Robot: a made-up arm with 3 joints. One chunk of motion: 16 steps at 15 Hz.
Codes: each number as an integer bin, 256 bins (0 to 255) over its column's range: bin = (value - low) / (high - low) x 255, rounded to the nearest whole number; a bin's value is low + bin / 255 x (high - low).
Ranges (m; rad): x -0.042..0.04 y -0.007..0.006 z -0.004..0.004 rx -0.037..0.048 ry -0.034..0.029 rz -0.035..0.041
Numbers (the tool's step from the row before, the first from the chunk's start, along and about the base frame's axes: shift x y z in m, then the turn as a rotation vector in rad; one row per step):
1: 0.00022 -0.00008 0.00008 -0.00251 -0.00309 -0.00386
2: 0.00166 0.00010 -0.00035 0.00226 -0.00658 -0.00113
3: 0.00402 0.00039 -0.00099 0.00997 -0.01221 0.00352
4: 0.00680 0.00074 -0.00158 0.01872 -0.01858 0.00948
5: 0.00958 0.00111 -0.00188 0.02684 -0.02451 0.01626
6: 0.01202 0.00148 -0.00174 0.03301 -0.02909 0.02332
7: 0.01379 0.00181 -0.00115 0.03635 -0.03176 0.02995
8: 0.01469 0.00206 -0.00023 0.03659 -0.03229 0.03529
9: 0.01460 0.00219 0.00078 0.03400 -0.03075 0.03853
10: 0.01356 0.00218 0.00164 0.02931 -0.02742 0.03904
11: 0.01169 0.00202 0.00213 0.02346 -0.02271 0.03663
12: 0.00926 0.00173 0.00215 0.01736 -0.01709 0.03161
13: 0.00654 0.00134 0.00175 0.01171 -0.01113 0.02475
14: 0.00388 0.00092 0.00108 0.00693 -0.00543 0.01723
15: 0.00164 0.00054 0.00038 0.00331 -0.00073 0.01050
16: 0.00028 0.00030 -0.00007 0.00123 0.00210 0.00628
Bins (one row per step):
1: 131 136 130 103 125 104
2: 136 139 116 118 111 114
3: 143 145 96 141 88 129
4: 152 152 77 167 62 149
5: 160 159 68 192 38 172
6: 168 166 72 210 20 196
7: 173 173 91 220 9 218
8: 176 178 120 221 7 236
9: 176 180 152 213 13 247
10: 173 180 180 199 27 248
11: 167 177 195 181 46 240
12: 159 171 196 163 68 223
13: 151 164 183 146 93 200
14: 143 155 162 132 116 175
15: 136 148 140 121 135 153
16: 131 143 125 115 146 139

